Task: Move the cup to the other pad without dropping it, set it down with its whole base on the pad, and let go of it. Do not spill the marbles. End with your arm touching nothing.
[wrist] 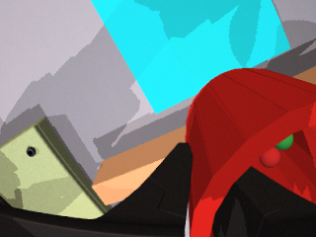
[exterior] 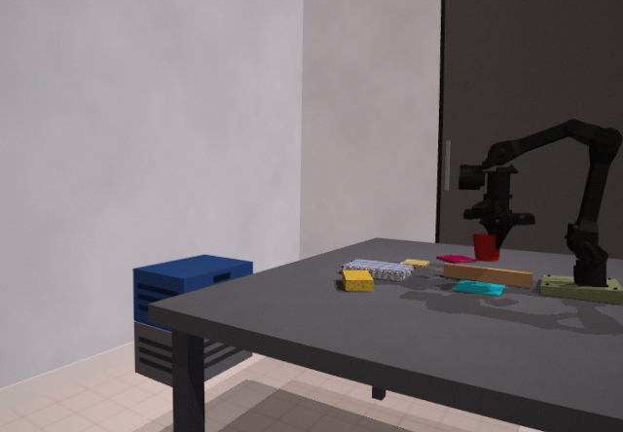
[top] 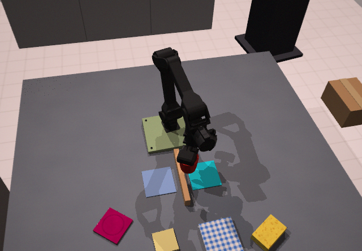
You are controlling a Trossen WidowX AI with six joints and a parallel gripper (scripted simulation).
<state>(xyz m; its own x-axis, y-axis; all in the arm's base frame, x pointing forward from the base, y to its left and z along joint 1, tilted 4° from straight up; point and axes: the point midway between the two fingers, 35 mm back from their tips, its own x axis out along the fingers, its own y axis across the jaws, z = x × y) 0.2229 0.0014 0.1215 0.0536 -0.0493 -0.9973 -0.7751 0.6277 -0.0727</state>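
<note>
Now: hand 5 cm above the red cup, 2 cm to the left of it and 2 cm short of it. Also, from my hand: red marble (6 cm below, 4 cm to the right, 2 cm ahead); wooden bar (13 cm below, 4 cm to the right, 2 cm ahead); green marble (6 cm below, 3 cm to the right, 3 cm ahead).
</note>
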